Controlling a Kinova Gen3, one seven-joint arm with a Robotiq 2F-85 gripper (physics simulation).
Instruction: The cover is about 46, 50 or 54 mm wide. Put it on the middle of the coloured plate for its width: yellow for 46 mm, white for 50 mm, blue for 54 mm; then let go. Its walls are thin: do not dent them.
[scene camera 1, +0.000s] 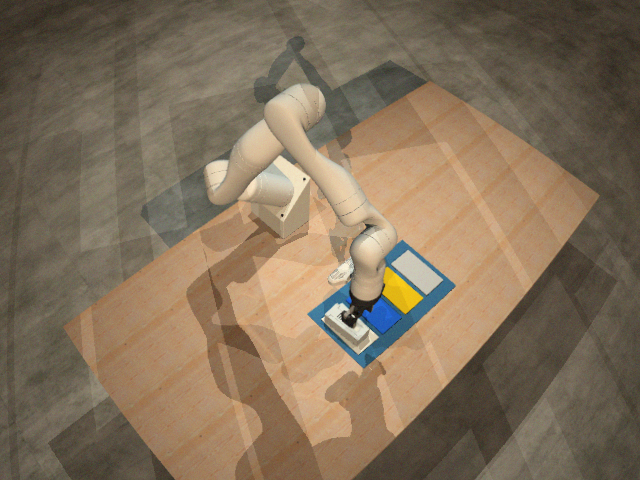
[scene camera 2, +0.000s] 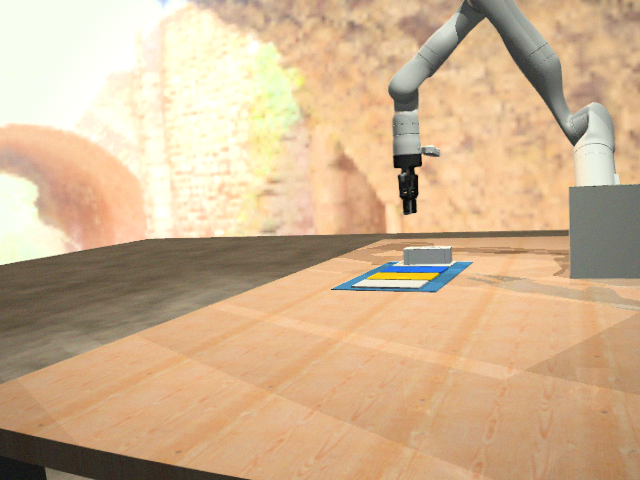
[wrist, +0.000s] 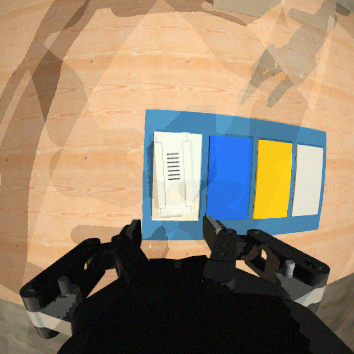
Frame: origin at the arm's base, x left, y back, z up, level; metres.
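Seen in the pictures: gripper, between the fingertips: (scene camera 1: 360, 317) (scene camera 2: 410, 214) (wrist: 171, 226); arm's base, origin of its link: (scene camera 1: 280, 191) (scene camera 2: 598, 213).
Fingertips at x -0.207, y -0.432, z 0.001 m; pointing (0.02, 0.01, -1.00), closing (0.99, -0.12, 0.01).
Pixels of each thing's top centre, then the offset from my fingertips to it. Level surfaces: height alone.
- pale grey cover, centre of its top: (wrist: 173, 174) (scene camera 2: 427, 247) (scene camera 1: 347, 321) dx +0.014, dy +0.042, dz -0.088 m
- cream plate, centre of its top: (wrist: 176, 177) (scene camera 2: 424, 263) (scene camera 1: 350, 328) dx +0.021, dy +0.034, dz -0.128 m
- blue plate, centre of its top: (wrist: 229, 178) (scene camera 2: 414, 269) (scene camera 1: 373, 308) dx +0.114, dy +0.017, dz -0.128 m
- yellow plate, centre of its top: (wrist: 274, 179) (scene camera 2: 403, 275) (scene camera 1: 396, 289) dx +0.208, dy -0.001, dz -0.128 m
- mat, height of its surface: dz -0.132 m
- wooden table, height of its surface: dz -0.134 m
The pale grey cover (scene camera 1: 347, 329) (scene camera 2: 428, 256) (wrist: 173, 192) stands upright on a cream plate (scene camera 1: 373, 339) (wrist: 197, 175) at one end of the blue mat, its slotted top up. In the wrist view it is turned slightly on that plate and lies towards its left side. My gripper (scene camera 1: 350, 321) (scene camera 2: 409, 212) (wrist: 171, 226) is open and empty, well above the cover. The blue plate (scene camera 1: 383, 316) (scene camera 2: 417, 269) (wrist: 229, 177) is beside the cream one, then the yellow plate (scene camera 1: 403, 292) (scene camera 2: 403, 276) (wrist: 272, 180), then the white plate (scene camera 1: 417, 272) (scene camera 2: 390, 283) (wrist: 307, 180).
The mat (scene camera 1: 364, 360) (scene camera 2: 450, 279) (wrist: 235, 127) lies on the wooden table (scene camera 1: 496, 206) (scene camera 2: 310, 372) (wrist: 115, 90). The robot's base block (scene camera 1: 294, 211) (scene camera 2: 602, 232) stands behind the mat. Shadows of the arm cross the table.
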